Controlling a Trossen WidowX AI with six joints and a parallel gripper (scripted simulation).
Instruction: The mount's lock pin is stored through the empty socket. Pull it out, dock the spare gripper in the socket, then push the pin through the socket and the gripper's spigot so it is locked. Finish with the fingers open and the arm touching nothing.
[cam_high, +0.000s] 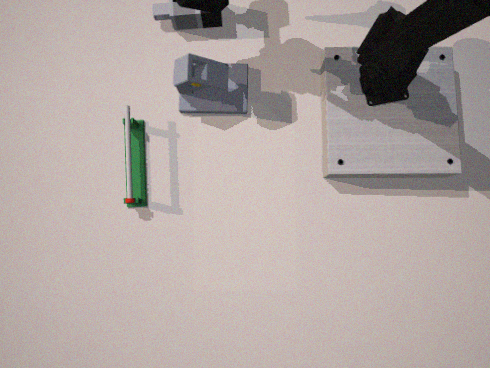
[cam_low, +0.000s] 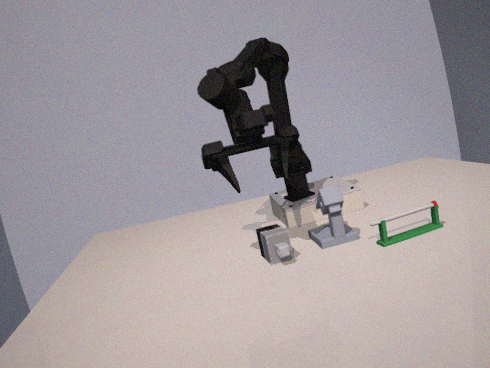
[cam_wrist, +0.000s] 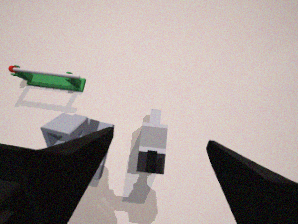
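My gripper tip is now 12 cm above the spare gripper. From my gripper tip the other things lie so: grey mount 1 cm behind, 13 cm to the left, 9 cm below; then green cradle 12 cm ahead, 23 cm to the left, 12 cm below.
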